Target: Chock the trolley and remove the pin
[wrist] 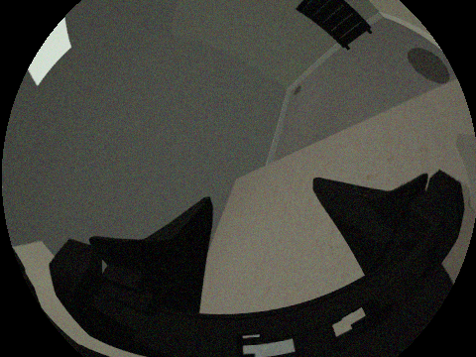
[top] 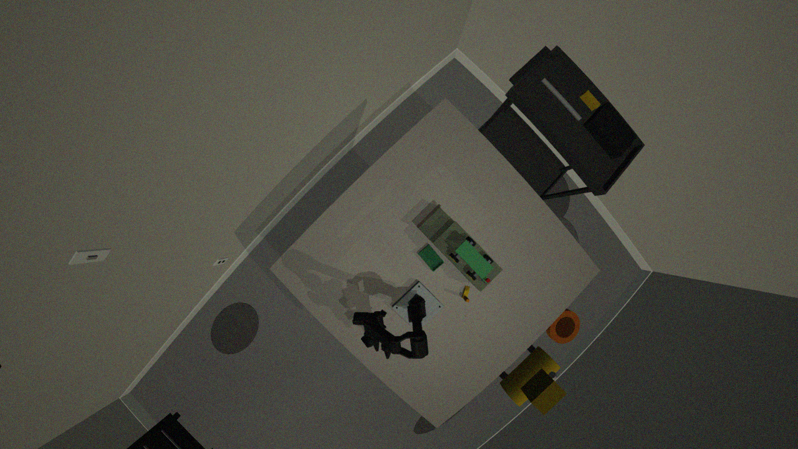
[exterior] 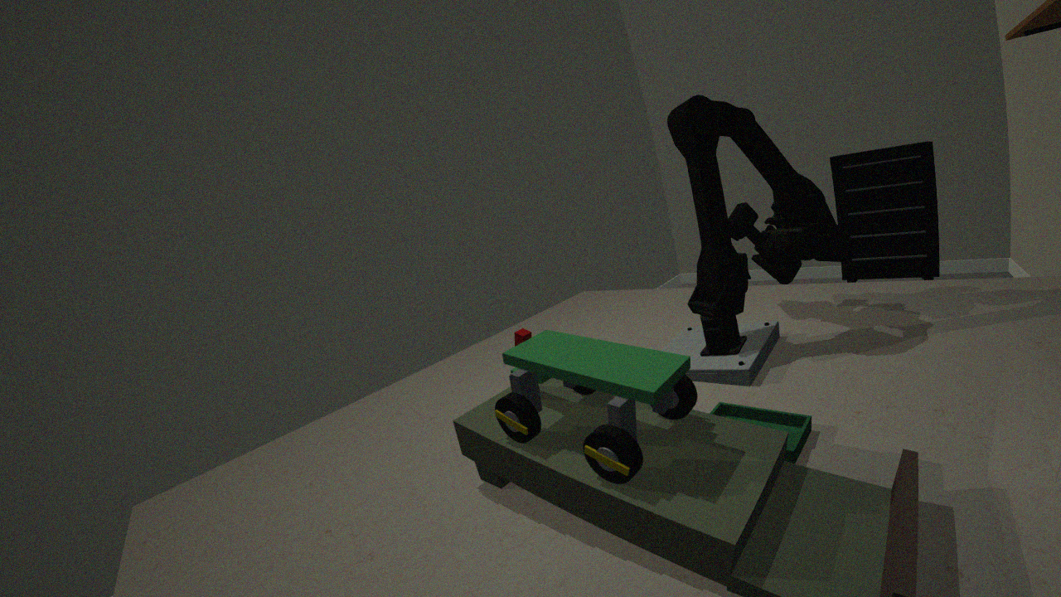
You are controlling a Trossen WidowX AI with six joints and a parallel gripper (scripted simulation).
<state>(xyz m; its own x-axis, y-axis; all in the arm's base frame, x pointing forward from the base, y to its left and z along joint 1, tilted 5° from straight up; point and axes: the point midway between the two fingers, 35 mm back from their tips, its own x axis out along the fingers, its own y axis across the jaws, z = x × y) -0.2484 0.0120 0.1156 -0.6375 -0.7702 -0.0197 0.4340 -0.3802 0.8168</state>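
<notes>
Now: gripper tip 47 cm short of the yellow chock, 14 cm to the left of it and 12 cm above it. From my gripper tip the other things lie so: trolley: 60 cm ahead, 3 cm below; then red-headed stop pin: 58 cm ahead, 11 cm to the right, 1 cm below; then green tray: 48 cm ahead, 15 cm below, 12 cm to the left.
</notes>
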